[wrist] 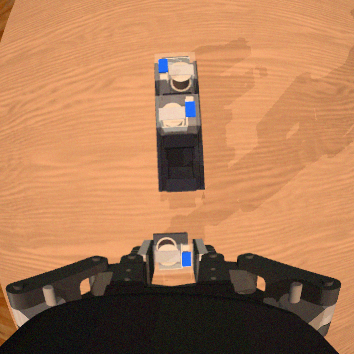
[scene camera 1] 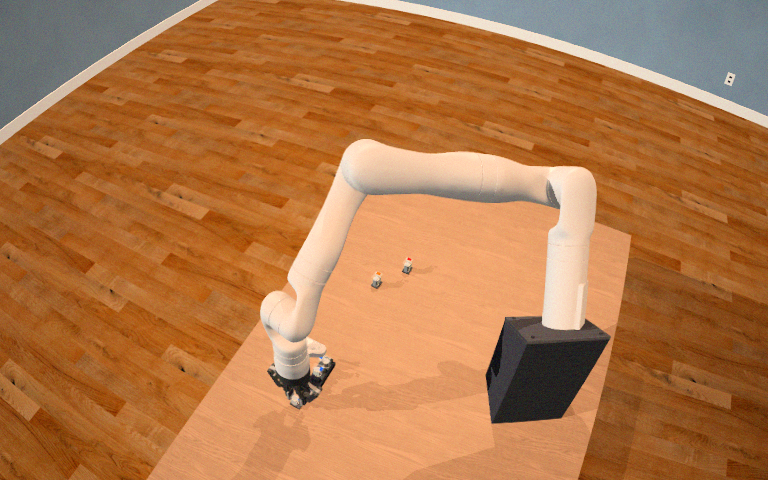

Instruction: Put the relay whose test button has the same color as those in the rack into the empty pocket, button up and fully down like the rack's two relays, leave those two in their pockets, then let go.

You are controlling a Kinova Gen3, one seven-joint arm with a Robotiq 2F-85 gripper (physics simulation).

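Frame: origin at the arm's base, x ahead, y right, z down, level; centimetres.
Seen in the pictures: gripper, between the fingertips: (wrist: 172, 251) (scene camera 1: 297, 399); arm's base, origin of its link: (scene camera 1: 562, 324).
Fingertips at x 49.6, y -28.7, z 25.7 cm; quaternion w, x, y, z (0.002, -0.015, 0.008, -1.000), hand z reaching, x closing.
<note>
Pixels of each thing's top centre, then the offset from my fingertips to it. "spot": a spot on its surface instead. Level surfaces: height alone.
- relay with a blue test button, centre of its top: (wrist: 169, 260) (scene camera 1: 295, 396) dx +0.1, dy -0.1, dz -1.6 cm
- black rack, a spot on its surface: (wrist: 200, 170) spot: dx -2.2, dy +5.8, dz +1.5 cm
- pocket, a spot on its surface: (wrist: 180, 160) spot: dx -0.7, dy +6.6, dz +2.6 cm
- relay with a blue button, centre of its top: (wrist: 176, 109) (scene camera 1: 318, 367) dx -0.6, dy +9.6, dz -2.0 cm
- blue-button relay, centre of its top: (wrist: 174, 64) (scene camera 1: 324, 358) dx -0.5, dy +12.8, dz -2.0 cm
- orange-button relay, centre of its top: (scene camera 1: 376, 275) dx +0.4, dy +43.0, dz -1.5 cm
- red-button relay, centre of its top: (scene camera 1: 408, 260) dx -4.8, dy +51.7, dz -1.5 cm
- wooden table, height of its surface: dz +2.8 cm
My gripper (scene camera 1: 299, 398) (wrist: 172, 251) is shut on a relay with a blue test button (wrist: 170, 254), button up, which also shows in the scene view (scene camera 1: 295, 400). In the wrist view the black rack (wrist: 200, 170) lies beyond it, apart from the held relay. The rack's near pocket (wrist: 180, 160) is empty. A relay with a blue button (wrist: 173, 114) (scene camera 1: 319, 371) sits in the middle pocket, and another blue-button relay (wrist: 178, 72) (scene camera 1: 325, 360) sits in the far pocket. The held relay's underside and its height above the table are hidden.
In the scene view, an orange-button relay (scene camera 1: 376, 279) and a red-button relay (scene camera 1: 407, 265) stand on the wooden table (scene camera 1: 453, 316), well away from the rack. The arm's dark pedestal (scene camera 1: 538, 379) stands at the right. The table's left edge runs near the gripper.
</note>
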